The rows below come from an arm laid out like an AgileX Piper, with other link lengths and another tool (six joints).
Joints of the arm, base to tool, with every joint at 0 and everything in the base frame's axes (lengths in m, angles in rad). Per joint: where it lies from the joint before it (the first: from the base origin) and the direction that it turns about. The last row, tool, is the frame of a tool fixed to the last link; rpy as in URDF.
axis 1: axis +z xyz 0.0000 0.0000 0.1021
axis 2: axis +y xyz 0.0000 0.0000 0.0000
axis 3: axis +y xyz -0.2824 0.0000 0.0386
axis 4: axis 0.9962 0 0.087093 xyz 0.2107 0.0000 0.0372
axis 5: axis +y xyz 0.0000 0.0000 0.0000
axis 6: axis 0.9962 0 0.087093 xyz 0.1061 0.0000 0.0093
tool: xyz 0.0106 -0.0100 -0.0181 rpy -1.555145 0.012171 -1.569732
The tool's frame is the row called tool.
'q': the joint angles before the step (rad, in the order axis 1, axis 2, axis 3, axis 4, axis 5, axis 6). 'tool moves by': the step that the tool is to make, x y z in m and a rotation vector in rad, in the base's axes. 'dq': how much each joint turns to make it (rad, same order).
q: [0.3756 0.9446 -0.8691 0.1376 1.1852 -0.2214]
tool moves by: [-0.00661 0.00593 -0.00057 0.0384 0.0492 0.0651]
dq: [0.0001 0.0000 0.0000 0.0766 0.0425 -0.0619]
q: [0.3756 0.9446 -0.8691 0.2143 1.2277 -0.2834]
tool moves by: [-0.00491 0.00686 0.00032 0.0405 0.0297 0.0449]
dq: [0.0195 0.0000 0.0000 0.0563 0.0179 -0.0224]
